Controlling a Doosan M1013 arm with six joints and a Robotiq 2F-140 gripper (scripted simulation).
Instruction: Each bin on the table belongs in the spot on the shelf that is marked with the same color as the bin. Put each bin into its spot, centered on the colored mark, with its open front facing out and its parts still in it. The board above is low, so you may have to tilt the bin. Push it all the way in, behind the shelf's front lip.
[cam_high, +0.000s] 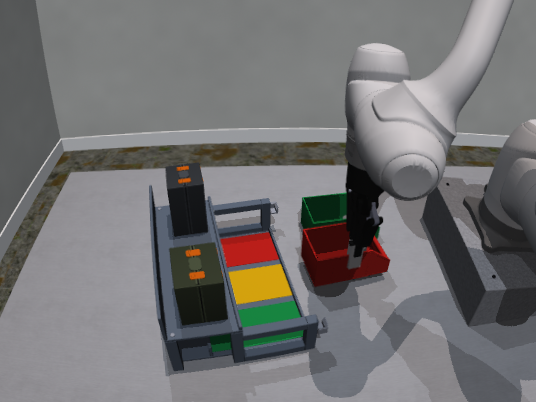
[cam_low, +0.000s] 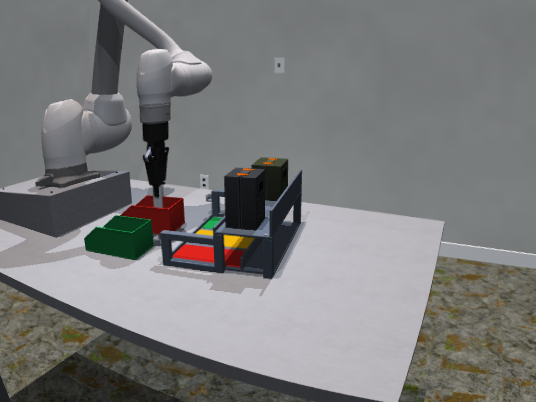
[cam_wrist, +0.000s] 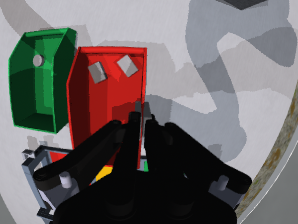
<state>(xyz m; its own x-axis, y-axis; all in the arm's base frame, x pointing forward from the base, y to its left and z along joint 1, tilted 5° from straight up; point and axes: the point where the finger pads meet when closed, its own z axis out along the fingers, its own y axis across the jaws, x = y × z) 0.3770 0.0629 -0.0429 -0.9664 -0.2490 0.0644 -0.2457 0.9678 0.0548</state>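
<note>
My gripper is now 1 cm short of the red bin, 5 cm to the left of it and 4 cm above it. Round my hand: green bin (19 cm to the right, 6 cm below).
</note>
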